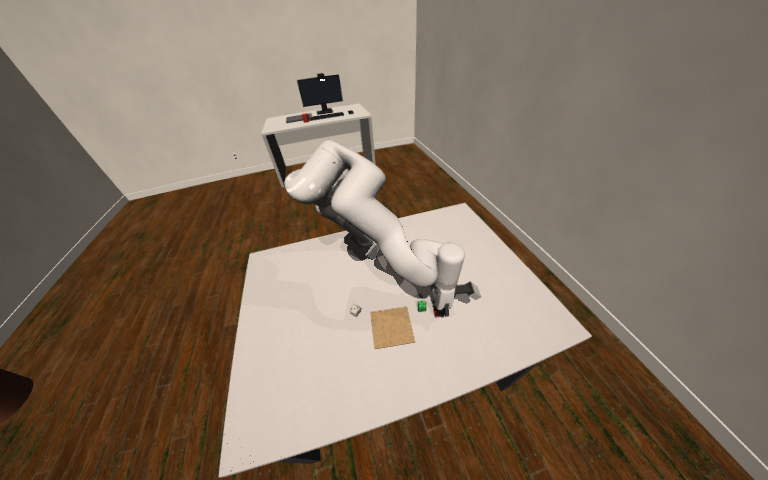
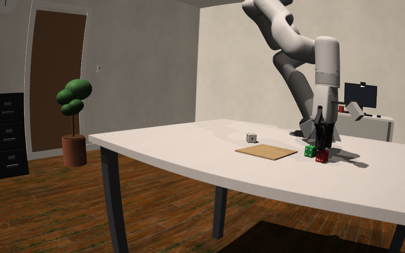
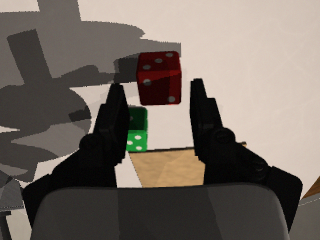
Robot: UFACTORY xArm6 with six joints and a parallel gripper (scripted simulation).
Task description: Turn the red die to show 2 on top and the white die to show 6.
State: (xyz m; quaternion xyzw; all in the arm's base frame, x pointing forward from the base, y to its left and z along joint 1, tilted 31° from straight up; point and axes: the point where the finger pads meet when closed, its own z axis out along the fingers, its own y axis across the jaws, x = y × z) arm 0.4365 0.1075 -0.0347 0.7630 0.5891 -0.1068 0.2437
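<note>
The red die lies 40 mm below my hand. Round my hand: green die: 40 mm behind, 40 mm to the right, 40 mm below; then white die: 130 mm behind, 280 mm to the right, 40 mm below; then tan mat: 20 mm behind, 180 mm to the right, 50 mm below.
</note>
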